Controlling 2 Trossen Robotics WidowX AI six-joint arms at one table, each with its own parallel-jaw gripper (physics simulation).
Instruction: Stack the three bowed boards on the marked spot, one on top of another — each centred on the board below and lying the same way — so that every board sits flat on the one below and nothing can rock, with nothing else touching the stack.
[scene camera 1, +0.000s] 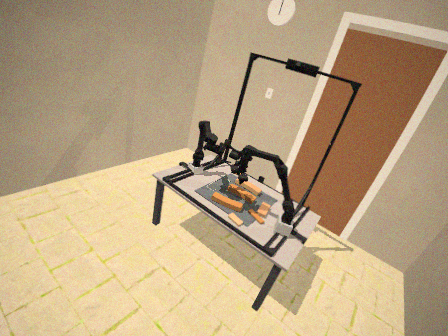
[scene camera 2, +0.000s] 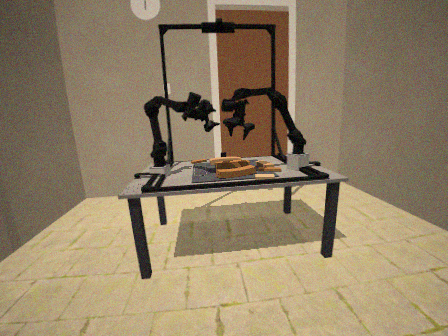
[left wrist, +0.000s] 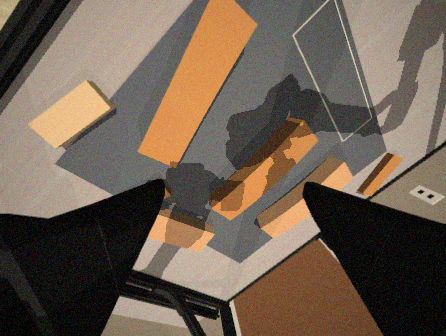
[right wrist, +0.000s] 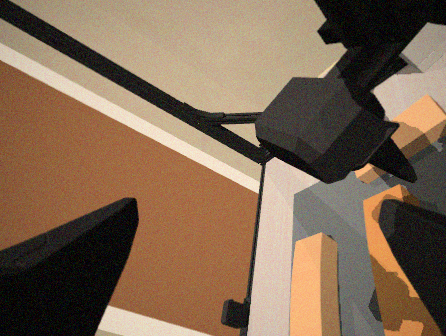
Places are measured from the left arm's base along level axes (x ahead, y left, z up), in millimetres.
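Pixels of known places: left gripper, between the fingertips: (scene camera 1: 238, 179) (scene camera 2: 237, 138) (left wrist: 234, 187); right gripper, between the fingertips: (scene camera 2: 217, 117) (right wrist: 257, 210); left arm's base, origin of its link: (scene camera 1: 286, 220) (scene camera 2: 298, 153); right arm's base, origin of its link: (scene camera 1: 196, 165) (scene camera 2: 159, 165).
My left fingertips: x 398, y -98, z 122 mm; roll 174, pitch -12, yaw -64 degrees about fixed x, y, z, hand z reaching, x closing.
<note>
Ahead of a thing's pixels: the offset from my left fingertips to its top centre. "spot": to the spot under its first point.
Three orange bowed boards lie apart on the grey mat. The front board {30 mm ahead, 31 mm left, 171 mm down} (scene camera 1: 227, 201) (scene camera 2: 236, 172) (left wrist: 197, 85) is largest in the left wrist view. The middle board {43 mm back, 149 mm right, 167 mm down} (scene camera 1: 241, 193) (left wrist: 265, 172) (right wrist: 395, 265) is partly shadowed. The back board {69 mm back, 299 mm right, 171 mm down} (scene camera 1: 251, 188) (left wrist: 307, 200) (right wrist: 314, 285) is partly behind a finger in the left wrist view. The marked outline {spot: 144 mm ahead, 178 mm right, 217 mm down} (left wrist: 318, 88) holds no board. My left gripper (scene camera 2: 238, 136) (left wrist: 234, 187) is open, pointing down high above the boards. My right gripper (scene camera 2: 216, 117) (right wrist: 257, 210) is open and empty, raised beside the left gripper.
A pale block {74 mm back, 167 mm left, 198 mm down} (scene camera 1: 235, 219) (left wrist: 72, 115), a thin orange piece {202 mm back, 51 mm left, 201 mm down} (scene camera 1: 256, 216) and a light orange block {243 mm back, 57 mm right, 190 mm down} (scene camera 1: 264, 208) (left wrist: 182, 232) lie around the right end of the mat. Another thin piece {70 mm ahead, 504 mm right, 206 mm down} (left wrist: 380, 174) lies beyond it. The two grippers are close together.
</note>
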